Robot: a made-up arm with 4 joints.
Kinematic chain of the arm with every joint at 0, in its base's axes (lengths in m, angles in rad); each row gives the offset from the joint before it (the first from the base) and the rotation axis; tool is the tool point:
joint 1: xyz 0 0 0.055 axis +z
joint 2: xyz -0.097 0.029 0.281 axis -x
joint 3: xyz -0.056 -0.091 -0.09 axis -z
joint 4: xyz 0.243 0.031 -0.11 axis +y
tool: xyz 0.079 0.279 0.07
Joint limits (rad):
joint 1: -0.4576..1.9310
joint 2: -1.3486..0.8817
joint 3: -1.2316..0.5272
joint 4: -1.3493..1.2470
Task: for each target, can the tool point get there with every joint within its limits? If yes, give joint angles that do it. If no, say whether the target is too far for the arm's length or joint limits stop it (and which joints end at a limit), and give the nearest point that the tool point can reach.
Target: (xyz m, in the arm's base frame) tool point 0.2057 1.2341 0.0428
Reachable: no: too far | nearest point -0.0148 0.5122 0.2297 | short by 0.778 m
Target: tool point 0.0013 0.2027 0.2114
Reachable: yes | joints 0.8920 0.2432 0.3537 -1.0884
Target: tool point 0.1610 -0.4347 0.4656
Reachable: no: joint limits stop it (at a limit: joint 1, joint 2, joint 3, joint 4) | nearest point -0.0307 -0.4192 0.5008 | short by 0.196 m
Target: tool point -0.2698 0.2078 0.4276
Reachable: yes | joints 0.6612 -0.6012 -0.5019 -0.8052
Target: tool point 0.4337 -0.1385 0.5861
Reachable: no: joint limits stop it (at a limit: joint 1, joint 2) | nearest point 0.2946 0.0629 0.4344 | short by 0.288 m
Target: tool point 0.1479 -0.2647 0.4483
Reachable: no: joint limits stop it (at a limit: joint 1, joint 2, joint 3) | nearest point 0.2265 -0.1916 0.2386 | short by 0.236 m
